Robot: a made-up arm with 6 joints.
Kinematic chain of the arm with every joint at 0, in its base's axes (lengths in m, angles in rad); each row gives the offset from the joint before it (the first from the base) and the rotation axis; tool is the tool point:
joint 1: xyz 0 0 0.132 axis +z
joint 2: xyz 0 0.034 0 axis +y
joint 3: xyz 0 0 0.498 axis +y
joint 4: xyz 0 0 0.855 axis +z
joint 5: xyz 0 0 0 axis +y
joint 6: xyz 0 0 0.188 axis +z
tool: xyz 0 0 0
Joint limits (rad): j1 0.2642..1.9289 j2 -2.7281..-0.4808 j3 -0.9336..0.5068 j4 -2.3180..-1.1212 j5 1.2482..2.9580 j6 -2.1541..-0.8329
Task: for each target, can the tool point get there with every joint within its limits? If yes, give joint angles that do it. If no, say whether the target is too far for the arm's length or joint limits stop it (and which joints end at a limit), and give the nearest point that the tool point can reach.
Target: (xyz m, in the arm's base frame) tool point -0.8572 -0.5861 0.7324
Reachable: yes | joints 0.5309 -1.0751 0.0659 -1.6719 2.5430 -1.0813
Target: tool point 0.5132 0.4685 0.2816
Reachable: no: joint limits stop it (at a limit: joint 1, joint 2, joint 3, joint 4) | nearest point 0.1191 -0.1305 1.2752 | short by 1.225 m
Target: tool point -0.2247 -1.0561 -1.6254
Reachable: no: too far | nearest point -0.1551 -0.7291 -1.0812 | short by 0.639 m
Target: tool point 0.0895 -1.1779 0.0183
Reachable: yes | joints 1.5944 -1.7878 0.1964 -1.4897 2.6056 -1.2587
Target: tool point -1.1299 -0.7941 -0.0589
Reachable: yes | joints 0.5092 -1.7972 0.1984 -1.8685 1.3821 -1.6935
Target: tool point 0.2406 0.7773 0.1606
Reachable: no: joint limits stop it (at a limit: joint 2, joint 3, joint 4) | nearest point 0.0767 0.2477 -0.9122 | short by 1.208 m
